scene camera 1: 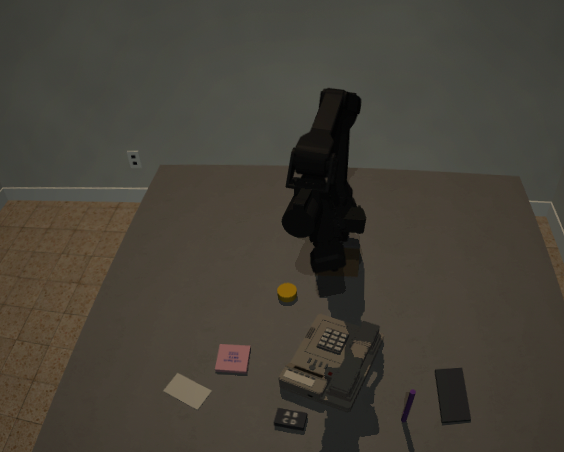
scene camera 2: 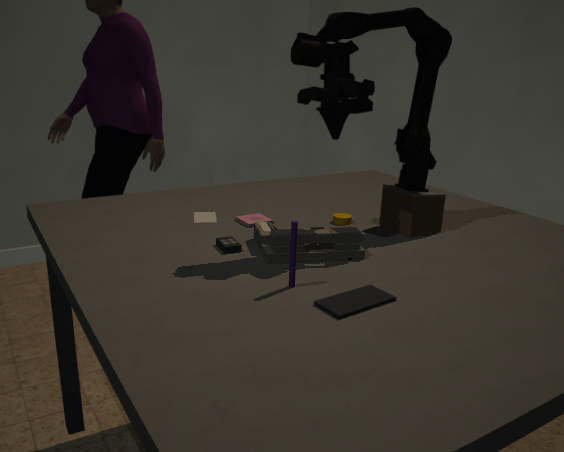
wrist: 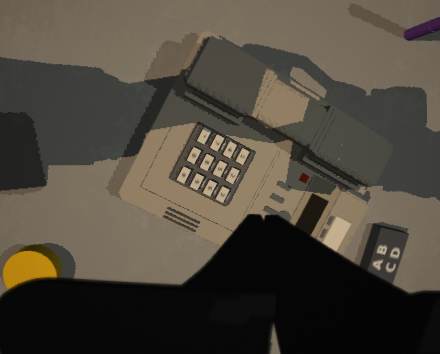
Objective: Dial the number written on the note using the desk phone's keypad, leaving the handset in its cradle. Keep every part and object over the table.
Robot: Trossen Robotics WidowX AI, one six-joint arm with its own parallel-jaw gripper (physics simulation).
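Frame: origin at the arm's base, x ahead, y left, z up, level; metres.
Seen in the pictures: gripper, fingertip midpoint: (scene camera 1: 335,270) (scene camera 2: 335,139) (wrist: 261,228); arm's base, link origin: (scene camera 2: 411,188).
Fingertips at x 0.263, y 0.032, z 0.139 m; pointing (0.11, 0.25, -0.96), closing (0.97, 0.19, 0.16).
Offsets run from my fingertips to a thing's middle. "pt": to the spot under its first point.
The beige desk phone {0.065 m ahead, 0.010 m left, 0.227 m down} (scene camera 1: 306,352) (scene camera 2: 310,255) (wrist: 150,175) sits on the table, with its keypad {pt 0.021 m ahead, 0.003 m left, 0.216 m down} (scene camera 1: 333,340) (wrist: 212,164) facing up. The dark handset {0.073 m ahead, 0.062 m left, 0.207 m down} (scene camera 1: 369,332) (scene camera 2: 315,236) (wrist: 225,75) lies in its cradle along one side. The pink note {0.096 m ahead, 0.223 m right, 0.243 m down} (scene camera 1: 233,358) (scene camera 2: 254,219) lies flat beside the phone; its blue writing is too small to read here. My gripper (scene camera 2: 336,137) (wrist: 261,228) is shut and empty, pointing down high above the table. In the wrist view its tips overlap the phone's near edge, beside the keypad. In scene camera 1 its tips are hard to make out.
A yellow disc {0.127 m back, 0.139 m right, 0.238 m down} (scene camera 1: 287,292) (scene camera 2: 342,219) (wrist: 30,270) lies near the arm's base. A black ABCD block {0.232 m ahead, 0.056 m right, 0.240 m down} (scene camera 1: 290,419) (scene camera 2: 228,244) (wrist: 385,255), a cream card {0.205 m ahead, 0.304 m right, 0.247 m down} (scene camera 1: 187,390) (scene camera 2: 205,217), an upright purple pen {0.196 m ahead, 0.188 m left, 0.183 m down} (scene camera 1: 408,406) (scene camera 2: 293,254) and a dark flat slab {0.122 m ahead, 0.295 m left, 0.244 m down} (scene camera 1: 452,395) (scene camera 2: 355,301) surround the phone. A person (scene camera 2: 122,75) stands behind the table.
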